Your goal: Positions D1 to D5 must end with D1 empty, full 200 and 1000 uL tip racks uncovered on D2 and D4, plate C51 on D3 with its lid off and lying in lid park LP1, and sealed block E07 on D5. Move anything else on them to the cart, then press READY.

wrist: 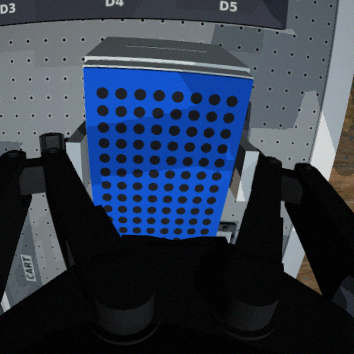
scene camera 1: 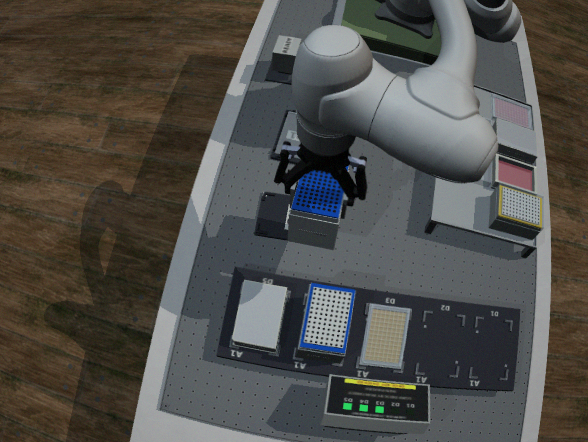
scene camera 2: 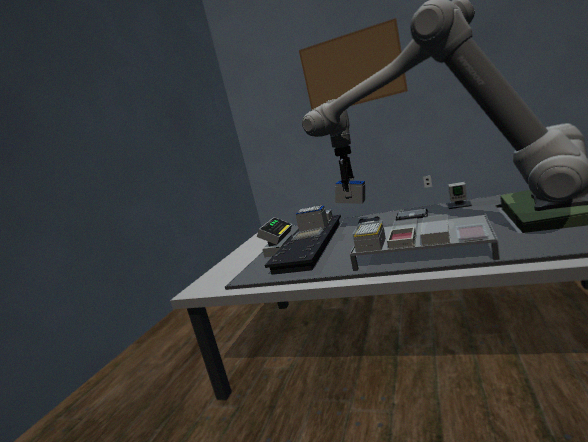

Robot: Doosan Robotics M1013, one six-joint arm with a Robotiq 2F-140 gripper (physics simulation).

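Frame: origin at the arm's base, x ahead, y left, z up, level; centimetres.
Where they show: gripper, fingertip midpoint: (scene camera 2: 350, 194); arm's base at its link origin: (scene camera 1: 408, 12).
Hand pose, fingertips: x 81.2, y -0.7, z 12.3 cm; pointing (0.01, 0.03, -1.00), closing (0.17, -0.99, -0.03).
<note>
Each offset is from my fingertips to the top centre of the thing. "spot": to the spot under its first point.
My gripper (scene camera 1: 320, 194) (scene camera 2: 347, 192) (wrist: 158, 134) is shut on a blue-topped tip rack @(dx -0.1, dy -0.1, dz +7.1 cm) (scene camera 1: 318, 206) (scene camera 2: 358, 193) (wrist: 165, 115) with dark, empty holes, held in the air near the dark RG pad @(dx -3.6, dy -6.1, dz -15.6 cm) (scene camera 1: 271, 214). On D4 stands a blue-rimmed rack @(dx +18.4, dy +9.2, dz -2.5 cm) (scene camera 1: 327, 320) (scene camera 2: 311, 220) filled with white tips. On D3 lies a plate @(dx +15.4, dy +21.3, dz -10.2 cm) (scene camera 1: 386, 336) with tan wells. On D5 sits a block @(dx +21.0, dy -2.9, dz -8.1 cm) (scene camera 1: 260, 315) with a pale, flat top. D2 (scene camera 1: 442, 345) and D1 (scene camera 1: 491, 347) show bare corner brackets. Lid park LP1 @(spot: dx -24.7, dy -9.4, dz -15.2 cm) (scene camera 2: 412, 214) is partly hidden by the arm in scene view 1.
The cart @(dx -36.5, dy +33.3, dz -10.4 cm) (scene camera 1: 455, 205) (scene camera 2: 495, 250) bears a yellow-rimmed tip rack @(dx -21.4, dy +42.3, dz -3.9 cm) (scene camera 1: 520, 206) (scene camera 2: 369, 237), a pink-filled tray @(dx -32.1, dy +40.7, dz -7.9 cm) (scene camera 1: 516, 173), a grey box @(dx -42.8, dy +39.2, dz -6.8 cm) (scene camera 2: 435, 235) and a pink plate @(dx -53.5, dy +37.6, dz -9.3 cm) (scene camera 1: 512, 112). The READY box @(dx -43.6, dy -24.1, dz -6.6 cm) (scene camera 1: 286, 55) (scene camera 2: 457, 192) stands beyond LP1. The display @(spot: dx +30.0, dy +24.1, dz -5.1 cm) (scene camera 1: 378, 402) shows green at D3, D4 and D5.
</note>
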